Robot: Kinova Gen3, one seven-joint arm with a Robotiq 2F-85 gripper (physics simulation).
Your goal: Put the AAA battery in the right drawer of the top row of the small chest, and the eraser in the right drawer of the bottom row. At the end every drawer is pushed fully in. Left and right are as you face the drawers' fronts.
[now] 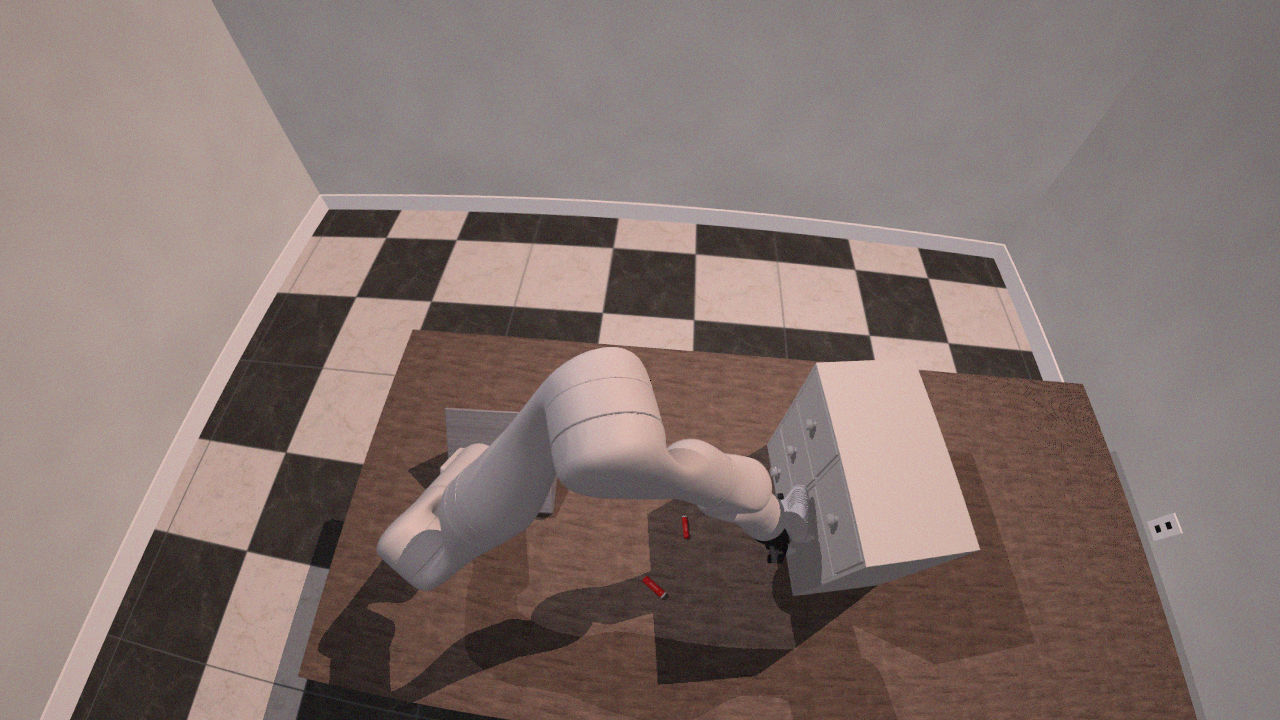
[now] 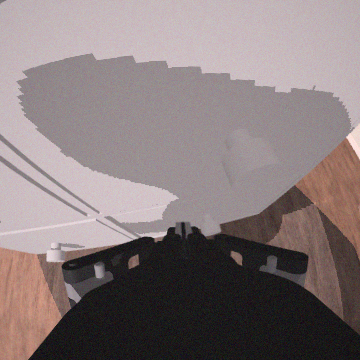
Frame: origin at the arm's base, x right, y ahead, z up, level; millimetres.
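Where they show: gripper, fingertip midpoint: (image 1: pixel 786 537) (image 2: pixel 182 231).
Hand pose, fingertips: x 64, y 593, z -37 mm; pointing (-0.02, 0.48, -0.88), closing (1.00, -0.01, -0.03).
Each offset is from my fingertips to the top centre of the thing. "spot": to the spot under its first point. Level surfaces: height alone.
The white chest (image 1: pixel 899 465) (image 2: pixel 210 30) stands at the right of the table, its fronts facing the arm. Its top-row right drawer, with a round knob (image 1: pixel 832 520) (image 2: pixel 250 155), looks closed. My gripper (image 1: pixel 775 557) (image 2: pixel 182 231) is shut and empty, low at the front of the bottom-row right drawer, beside that drawer's knob @[spot: dx +26, dy +0, dz +18 mm] (image 2: pixel 211 225). That drawer looks flush or nearly so; its front is partly hidden. The eraser does not show. Two red batteries lie on the table: a shorter one @[dx -15, dy -191, dz -37 mm] (image 1: pixel 685 526) and a longer one @[dx +107, dy -240, dz -33 mm] (image 1: pixel 654 587). I cannot read which is AAA.
The wooden table @[dz -47 mm] (image 1: pixel 725 385) bears the chest and arm. A grey panel (image 1: pixel 478 422) stands near the arm's base. Left-column drawers, with knobs (image 1: pixel 810 425) (image 2: pixel 55 253), look closed. The forearm hangs close to the chest's front.
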